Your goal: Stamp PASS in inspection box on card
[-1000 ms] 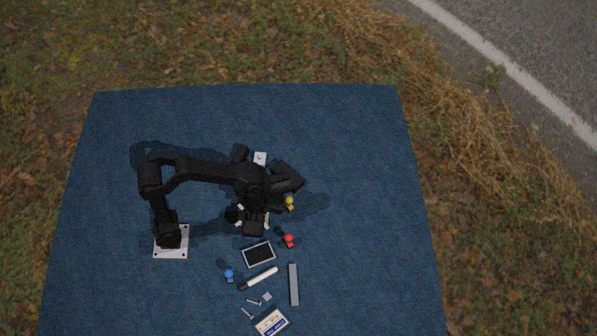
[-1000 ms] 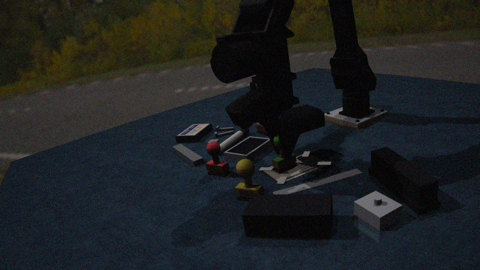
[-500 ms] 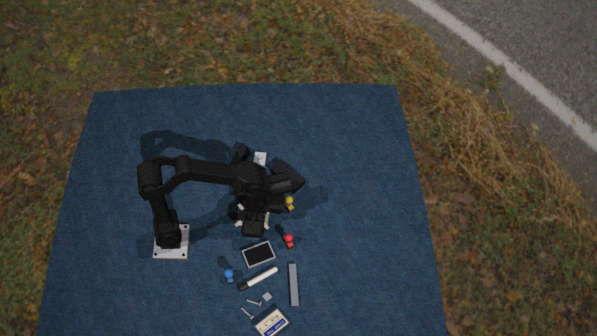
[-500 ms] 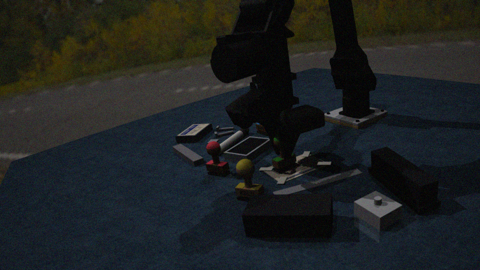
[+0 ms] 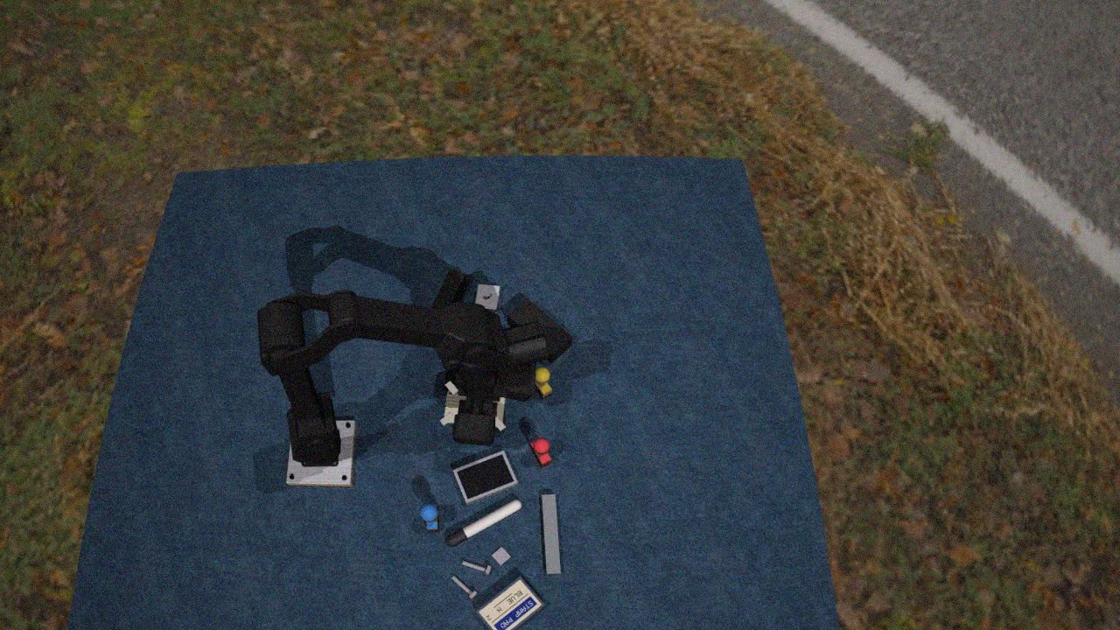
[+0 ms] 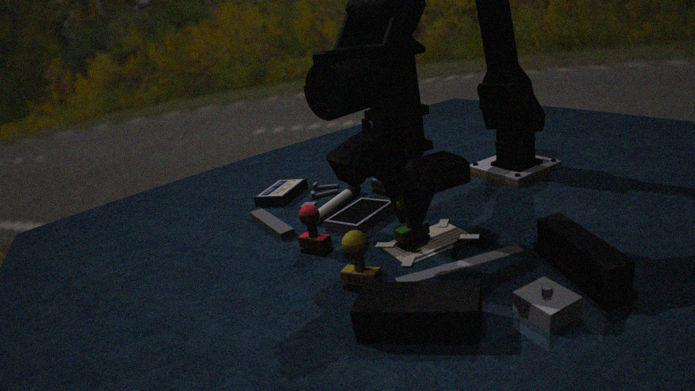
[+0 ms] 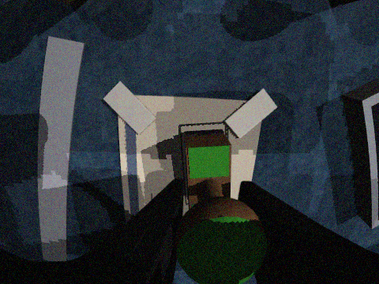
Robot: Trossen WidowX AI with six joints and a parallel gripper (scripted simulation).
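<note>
Right now my gripper tip is 30 mm above the white card, 10 mm to the right of it and 10 mm past it. Also, from my gripper tip: green-knobbed stamp (right at my gripper tip); yellow stamp (100 mm ahead, 40 mm to the left); grey strip (90 mm to the left, 20 mm below).
</note>
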